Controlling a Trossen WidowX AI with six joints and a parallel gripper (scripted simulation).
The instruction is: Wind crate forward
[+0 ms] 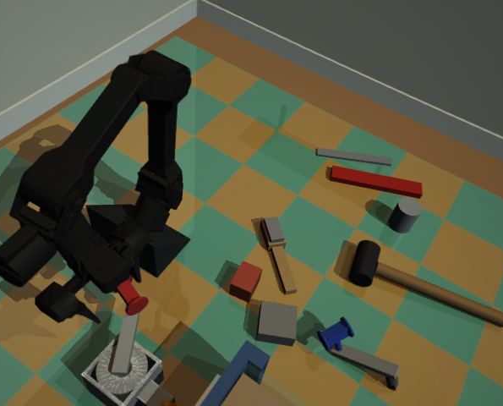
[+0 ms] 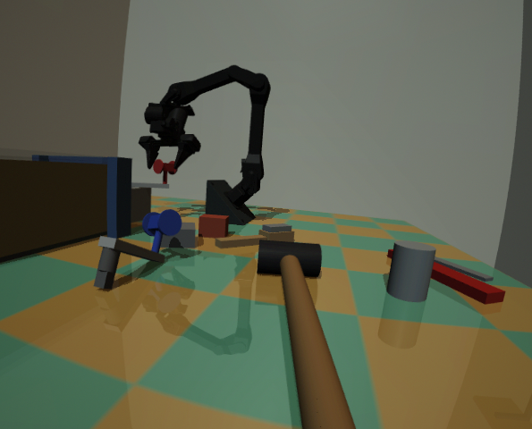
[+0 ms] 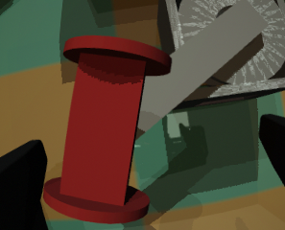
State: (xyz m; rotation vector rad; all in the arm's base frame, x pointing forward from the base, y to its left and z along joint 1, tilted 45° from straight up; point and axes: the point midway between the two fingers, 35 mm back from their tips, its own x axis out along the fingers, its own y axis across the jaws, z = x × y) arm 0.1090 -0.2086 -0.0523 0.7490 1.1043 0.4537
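Now: gripper tip 1 cm short of the red cylindrical grip, 2 cm to the right of it and 1 cm above it. Round my gripper tip: grey block 22 cm ahead, 18 cm to the left, 13 cm below; then red-knobbed winch handle 3 cm ahead, 1 cm to the right, 4 cm below; then boxy winch 5 cm ahead, 7 cm to the right, 11 cm below.
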